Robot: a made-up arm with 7 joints.
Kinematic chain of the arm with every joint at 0, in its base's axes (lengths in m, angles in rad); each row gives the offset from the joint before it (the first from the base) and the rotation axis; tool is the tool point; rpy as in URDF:
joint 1: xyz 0 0 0 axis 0.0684 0.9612 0.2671
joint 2: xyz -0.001 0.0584 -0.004 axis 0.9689 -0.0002 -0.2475
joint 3: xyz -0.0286 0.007 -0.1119 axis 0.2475 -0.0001 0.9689
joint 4: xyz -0.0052 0 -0.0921 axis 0.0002 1 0
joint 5: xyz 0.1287 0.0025 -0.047 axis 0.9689 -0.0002 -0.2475
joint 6: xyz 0.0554 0 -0.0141 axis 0.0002 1 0
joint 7: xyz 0.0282 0 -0.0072 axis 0.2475 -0.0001 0.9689
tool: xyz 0 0 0 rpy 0 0.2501 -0.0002
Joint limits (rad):
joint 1: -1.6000..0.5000
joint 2: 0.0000..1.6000
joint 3: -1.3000..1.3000
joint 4: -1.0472..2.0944
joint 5: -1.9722..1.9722
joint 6: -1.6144..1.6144
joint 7: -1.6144..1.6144
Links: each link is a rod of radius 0.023 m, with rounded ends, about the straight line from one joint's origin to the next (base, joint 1, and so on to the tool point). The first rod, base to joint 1, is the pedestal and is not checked.
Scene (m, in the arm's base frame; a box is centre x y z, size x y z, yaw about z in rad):
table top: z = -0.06
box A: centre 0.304 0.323 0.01 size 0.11 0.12 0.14 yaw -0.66
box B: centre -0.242 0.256 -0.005 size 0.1 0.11 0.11 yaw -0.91
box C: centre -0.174 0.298 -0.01 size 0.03 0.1 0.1 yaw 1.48
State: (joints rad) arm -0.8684 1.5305 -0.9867 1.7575 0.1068 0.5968 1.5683
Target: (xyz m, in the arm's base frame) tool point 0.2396 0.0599 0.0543
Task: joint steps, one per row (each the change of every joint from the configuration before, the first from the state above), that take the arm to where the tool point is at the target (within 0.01 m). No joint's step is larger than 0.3 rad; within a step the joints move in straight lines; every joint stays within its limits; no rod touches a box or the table.
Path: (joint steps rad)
1: -0.1406 0.0174 0.2115 -0.2793 -0.1355 -0.0295 -0.1392
2: -0.1407 0.0173 0.2115 -0.2792 -0.1356 -0.0295 -0.1391
3: -0.1406 0.0174 0.2116 -0.2793 -0.1355 -0.0295 -0.1392
4: -0.1407 0.0174 0.2115 -0.2793 -0.1356 -0.0296 -0.1391
5: 0.0453 -0.0357 -0.1107 -0.2552 0.1136 -0.0286 0.1113
6: 0.0453 -0.0356 -0.1106 -0.2553 0.1137 -0.0287 0.1113
7: 0.0453 -0.0357 -0.1107 -0.2552 0.1136 -0.0287 0.1113
8: 0.0452 -0.0357 -0.1106 -0.2553 0.1136 -0.0286 0.1114
9: 0.0453 -0.0357 -0.1107 -0.2552 0.1136 -0.0287 0.1113

